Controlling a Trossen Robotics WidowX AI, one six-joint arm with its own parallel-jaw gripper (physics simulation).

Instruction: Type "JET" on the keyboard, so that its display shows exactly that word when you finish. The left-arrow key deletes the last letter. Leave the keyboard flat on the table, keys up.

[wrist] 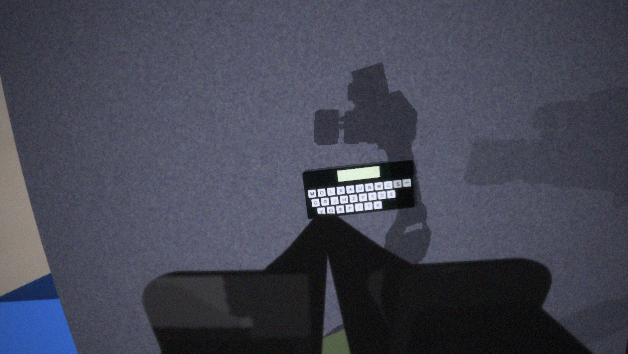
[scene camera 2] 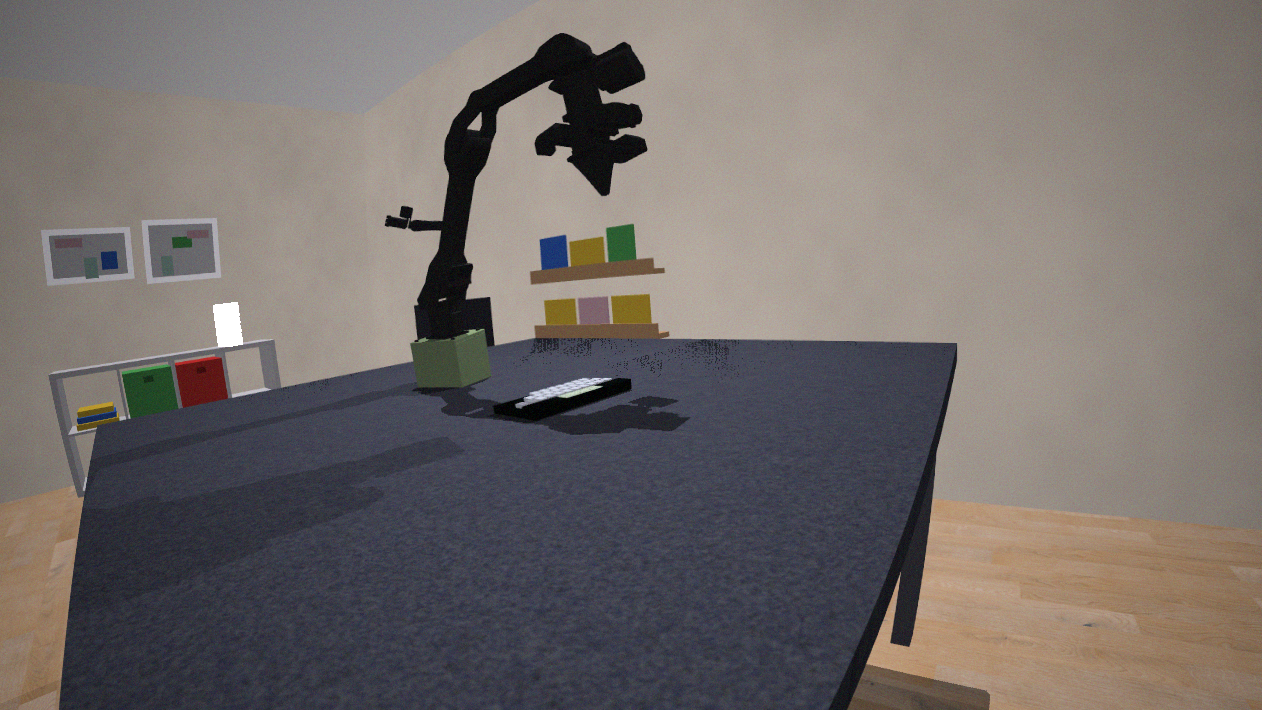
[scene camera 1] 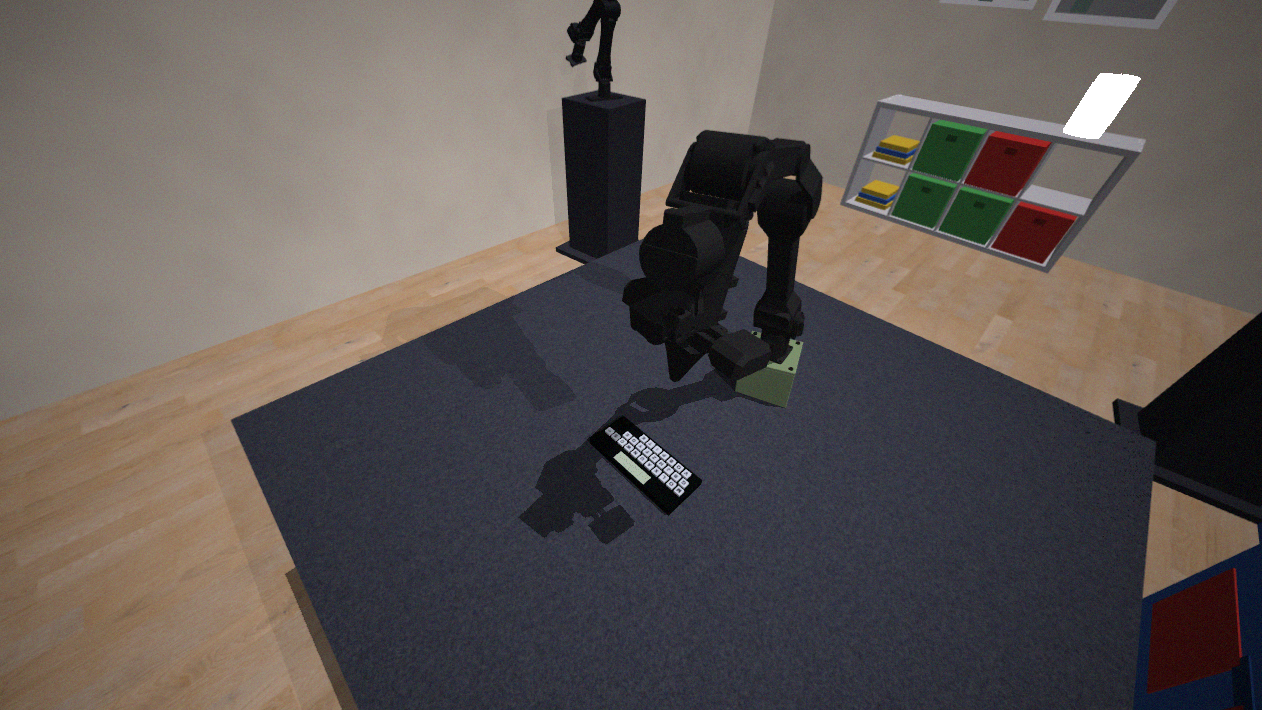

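The black keyboard (scene camera 1: 651, 460) (scene camera 2: 564, 399) (wrist: 358, 195) lies flat on the table, white keys up. Its pale display strip (scene camera 1: 631, 468) (wrist: 358, 173) shows no letters that I can make out. In the wrist view the keys are small: the J key (wrist: 335, 201) looks third in the middle row, the E key (wrist: 391, 194) ends that row, the T key (wrist: 368, 205) is in the bottom row, and the left-arrow key (wrist: 407, 183) ends the top row. My gripper (scene camera 1: 676, 377) (scene camera 2: 605, 192) (wrist: 325, 221) is shut and empty, high above the table, its tips overlapping the keyboard's near edge in the wrist view.
The arm stands on a green base block (scene camera 1: 766, 388) (scene camera 2: 452, 360) on the dark table (scene camera 1: 794, 565) (scene camera 2: 494, 547) (wrist: 200, 125). The arm's shadow falls beside and across part of the keyboard. A shelf unit, a pedestal with another arm and wall shelves stand beyond the table.
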